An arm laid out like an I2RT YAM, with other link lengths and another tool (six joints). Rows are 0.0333 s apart.
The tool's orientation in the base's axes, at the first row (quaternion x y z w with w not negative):
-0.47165 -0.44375 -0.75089 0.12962
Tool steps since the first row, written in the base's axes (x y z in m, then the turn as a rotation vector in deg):
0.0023 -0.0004 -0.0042 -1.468 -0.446 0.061
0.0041 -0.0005 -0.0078 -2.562 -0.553 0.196
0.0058 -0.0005 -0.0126 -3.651 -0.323 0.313
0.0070 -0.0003 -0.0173 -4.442 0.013 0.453
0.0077 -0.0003 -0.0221 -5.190 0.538 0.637
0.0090 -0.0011 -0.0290 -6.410 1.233 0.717
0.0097 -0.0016 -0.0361 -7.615 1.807 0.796
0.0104 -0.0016 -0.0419 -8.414 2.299 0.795
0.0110 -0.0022 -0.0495 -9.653 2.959 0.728
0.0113 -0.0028 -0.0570 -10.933 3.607 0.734
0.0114 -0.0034 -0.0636 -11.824 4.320 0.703
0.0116 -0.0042 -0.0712 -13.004 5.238 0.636
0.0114 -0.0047 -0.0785 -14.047 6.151 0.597
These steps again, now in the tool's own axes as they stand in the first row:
-0.0047 -0.0006 0.0004 0.716 -0.612 -1.213
-0.0087 -0.0014 0.0008 1.374 -1.148 -1.924
-0.0135 -0.0030 0.0010 2.089 -1.884 -2.370
-0.0180 -0.0049 0.0011 2.692 -2.485 -2.552
-0.0223 -0.0071 0.0008 3.351 -3.144 -2.552
-0.0288 -0.0096 -0.0002 4.209 -4.247 -2.715
-0.0351 -0.0128 -0.0013 5.031 -5.271 -2.964
-0.0403 -0.0155 -0.0018 5.557 -6.044 -3.050
-0.0470 -0.0189 -0.0032 6.296 -7.218 -3.276
-0.0535 -0.0225 -0.0047 7.114 -8.370 -3.523
-0.0591 -0.0257 -0.0062 7.712 -9.342 -3.494
-0.0656 -0.0292 -0.0079 8.478 -10.628 -3.481
-0.0716 -0.0330 -0.0096 9.194 -11.811 -3.386

